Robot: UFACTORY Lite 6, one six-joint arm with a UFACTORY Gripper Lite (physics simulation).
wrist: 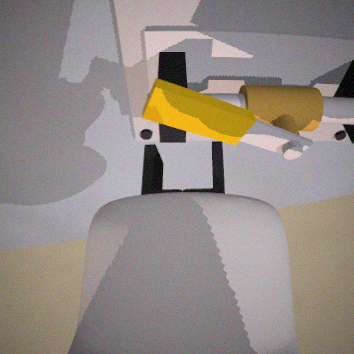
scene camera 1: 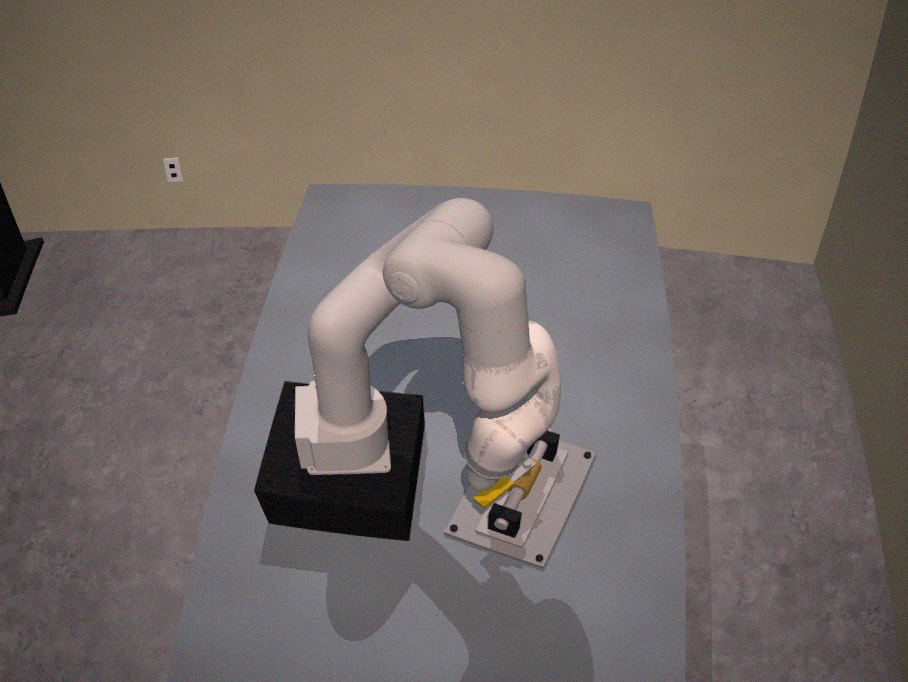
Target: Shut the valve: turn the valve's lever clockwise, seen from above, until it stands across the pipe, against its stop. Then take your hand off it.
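Note:
The valve's lever has a yellow handle. It stands at a slant to the grey pipe, well short of across it, with its free end off to one side. The brass-coloured valve body sits on the pipe. The valve is mounted on a pale base plate. My gripper is open in the wrist view, its two black fingers apart on the near side of the handle, with no part of the lever visibly between them. Whether a finger touches the handle is unclear. The arm hides the fingers in the scene view.
Black pipe supports hold the pipe at its ends. The arm's wrist leans over the plate's left side. The black base block of the arm stands left of the plate on the blue-grey table.

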